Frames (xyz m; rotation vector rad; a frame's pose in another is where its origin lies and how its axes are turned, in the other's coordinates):
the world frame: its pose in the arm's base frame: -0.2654 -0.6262 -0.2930 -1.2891 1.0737 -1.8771
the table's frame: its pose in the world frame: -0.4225 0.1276 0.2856 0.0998 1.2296 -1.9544
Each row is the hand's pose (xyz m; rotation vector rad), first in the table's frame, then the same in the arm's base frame.
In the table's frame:
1: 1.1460 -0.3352 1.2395 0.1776 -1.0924 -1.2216
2: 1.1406 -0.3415 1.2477 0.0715 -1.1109 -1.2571
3: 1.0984 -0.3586 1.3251 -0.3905 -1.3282 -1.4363
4: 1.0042 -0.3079 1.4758 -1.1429 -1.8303 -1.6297
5: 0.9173 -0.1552 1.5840 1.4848 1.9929 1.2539
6: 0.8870 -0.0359 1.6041 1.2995 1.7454 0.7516
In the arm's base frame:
1: 0.6307 0.7250 0.6603 1.0049 -0.1811 0.2465
2: 0.6406 0.7211 0.6652 0.9448 -0.2627 0.2175
3: 0.6926 0.6814 0.7267 0.7577 -0.6744 -0.0294
4: 0.7202 0.5712 0.8725 0.5399 -1.3512 -0.5536
5: 0.6385 0.4438 1.0128 0.4148 -1.9939 -1.1874
6: 0.5438 0.3834 1.0668 0.3986 -2.3566 -1.6147

